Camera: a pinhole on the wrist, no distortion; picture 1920 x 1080 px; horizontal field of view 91.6 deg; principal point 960.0 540.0 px. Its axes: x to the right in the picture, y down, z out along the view. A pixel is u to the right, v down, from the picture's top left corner.
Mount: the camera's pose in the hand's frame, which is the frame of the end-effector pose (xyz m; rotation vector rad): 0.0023 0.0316 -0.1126 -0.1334 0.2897 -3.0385
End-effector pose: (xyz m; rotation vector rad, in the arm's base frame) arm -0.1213 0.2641 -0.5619 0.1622 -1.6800 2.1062
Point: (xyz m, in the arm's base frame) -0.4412 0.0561 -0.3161
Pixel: 414 597
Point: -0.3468 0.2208 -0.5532
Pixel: 114 161
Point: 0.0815 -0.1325 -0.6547
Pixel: 1811 194
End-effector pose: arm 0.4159 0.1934 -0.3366 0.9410 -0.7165 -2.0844
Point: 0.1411 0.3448 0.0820
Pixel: 1287 205
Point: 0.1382 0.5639 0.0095
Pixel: 1534 482
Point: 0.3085 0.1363 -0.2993
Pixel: 697 448
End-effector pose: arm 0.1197 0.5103 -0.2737 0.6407 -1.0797 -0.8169
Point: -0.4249 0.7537 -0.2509
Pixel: 1566 337
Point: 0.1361 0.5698 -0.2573
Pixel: 1429 121
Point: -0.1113 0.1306 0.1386
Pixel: 206 392
